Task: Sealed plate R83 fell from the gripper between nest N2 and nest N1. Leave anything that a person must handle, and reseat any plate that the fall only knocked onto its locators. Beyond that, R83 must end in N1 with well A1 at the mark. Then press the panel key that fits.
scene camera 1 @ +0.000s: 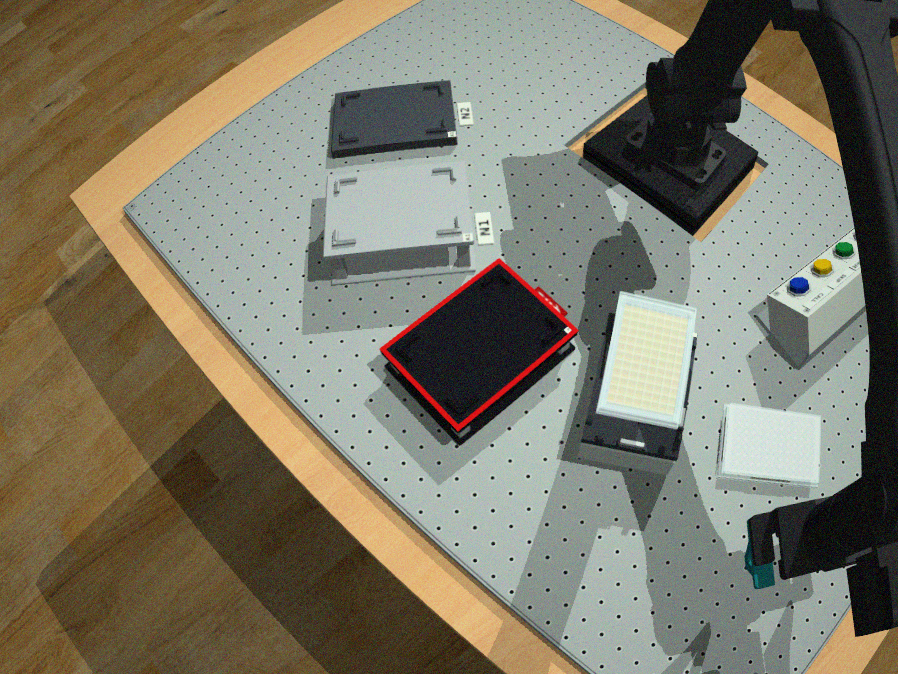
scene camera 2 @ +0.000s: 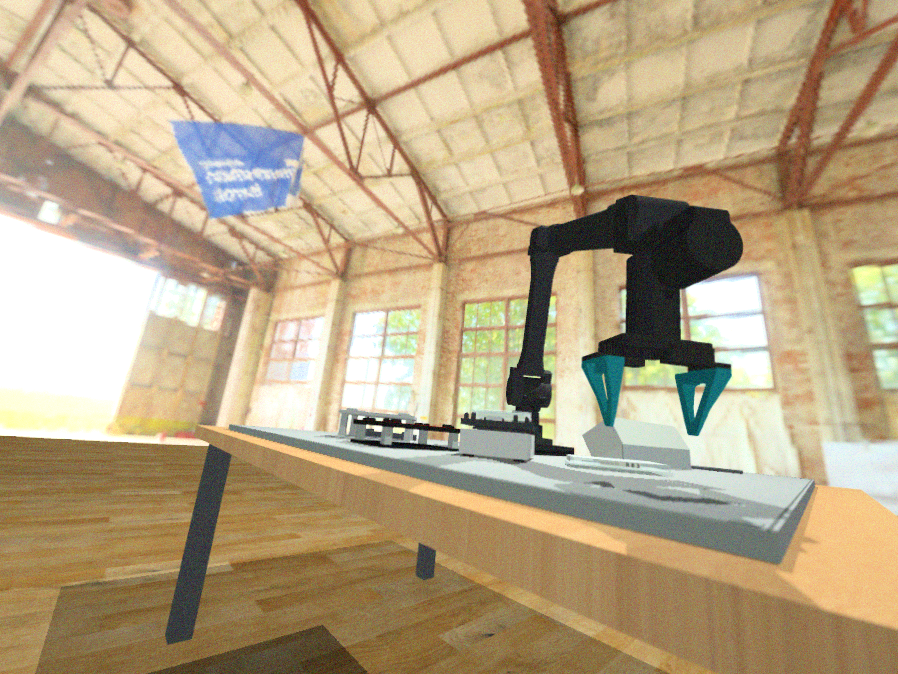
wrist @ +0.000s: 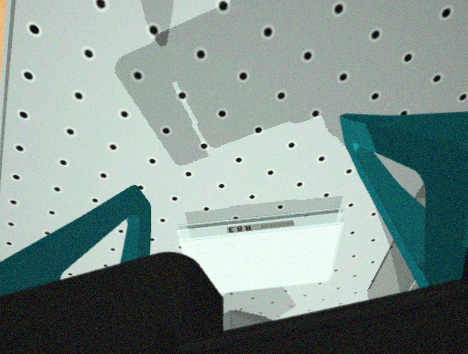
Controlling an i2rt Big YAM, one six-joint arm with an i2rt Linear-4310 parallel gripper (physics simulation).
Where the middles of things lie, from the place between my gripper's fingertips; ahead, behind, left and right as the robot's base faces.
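The white sealed plate [scene camera 1: 763,445] sits 8 cm to the right of my hand and 4 cm below it, and it is also 11 cm behind my hand. I see the black plate with red outline [scene camera 1: 479,340] as well, 2 cm lower than my hand and 40 cm to the right of it.
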